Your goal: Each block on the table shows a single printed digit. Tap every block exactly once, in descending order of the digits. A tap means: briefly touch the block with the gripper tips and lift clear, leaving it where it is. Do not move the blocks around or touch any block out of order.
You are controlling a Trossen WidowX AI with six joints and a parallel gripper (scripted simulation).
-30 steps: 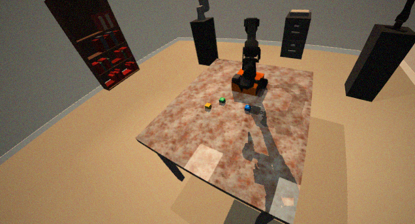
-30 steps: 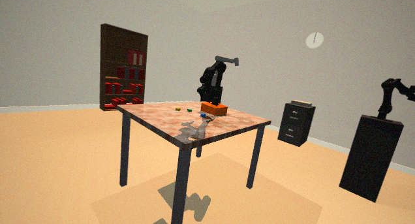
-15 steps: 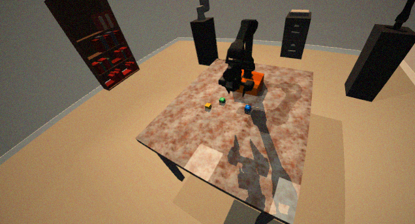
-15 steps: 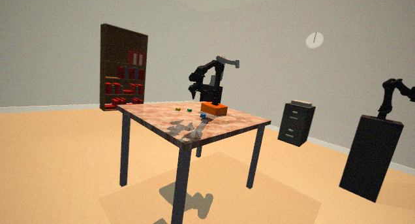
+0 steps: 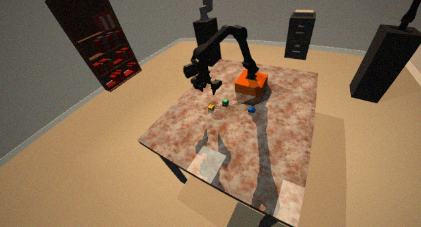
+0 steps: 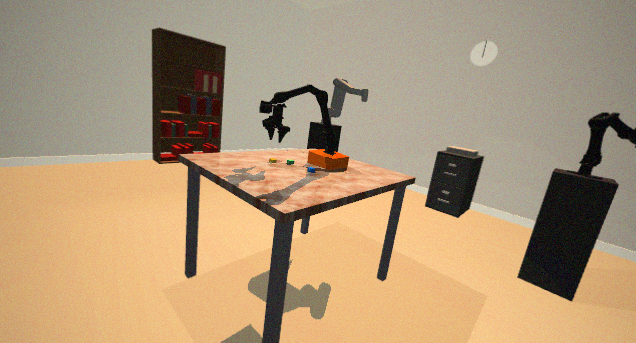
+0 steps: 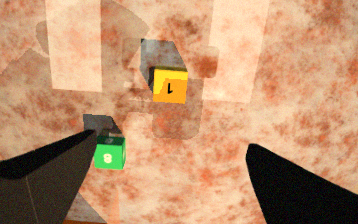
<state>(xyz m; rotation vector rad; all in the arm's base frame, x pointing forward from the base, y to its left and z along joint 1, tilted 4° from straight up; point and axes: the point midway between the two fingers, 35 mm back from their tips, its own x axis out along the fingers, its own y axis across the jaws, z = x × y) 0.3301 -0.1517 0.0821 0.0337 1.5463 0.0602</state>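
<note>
My gripper tip is now 110 mm above the green block, 90 mm past it and 60 mm to the right of it. Also, from my gripper tip: yellow block (110 mm below); blue block (250 mm to the left, 110 mm below, 80 mm behind).
</note>
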